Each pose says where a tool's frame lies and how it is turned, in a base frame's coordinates. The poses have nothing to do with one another.
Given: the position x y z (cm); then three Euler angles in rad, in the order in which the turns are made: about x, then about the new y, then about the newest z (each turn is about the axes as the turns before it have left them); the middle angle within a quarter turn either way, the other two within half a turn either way.
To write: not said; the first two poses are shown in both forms.
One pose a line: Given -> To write
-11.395 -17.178 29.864 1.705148 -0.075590 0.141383 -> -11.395 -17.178 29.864 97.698 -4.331 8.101
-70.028 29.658 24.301 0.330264 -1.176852 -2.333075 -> -70.028 29.658 24.301 18.923 -67.429 -133.675
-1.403 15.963 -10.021 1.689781 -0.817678 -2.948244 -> -1.403 15.963 -10.021 96.817 -46.849 -168.922
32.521 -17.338 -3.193 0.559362 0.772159 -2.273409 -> 32.521 -17.338 -3.193 32.049 44.241 -130.257
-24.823 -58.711 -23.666 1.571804 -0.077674 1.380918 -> -24.823 -58.711 -23.666 90.058 -4.450 79.121
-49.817 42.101 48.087 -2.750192 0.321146 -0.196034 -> -49.817 42.101 48.087 -157.574 18.400 -11.232
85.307 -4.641 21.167 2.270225 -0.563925 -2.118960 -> 85.307 -4.641 21.167 130.074 -32.311 -121.407
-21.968 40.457 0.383 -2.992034 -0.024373 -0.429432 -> -21.968 40.457 0.383 -171.431 -1.396 -24.605
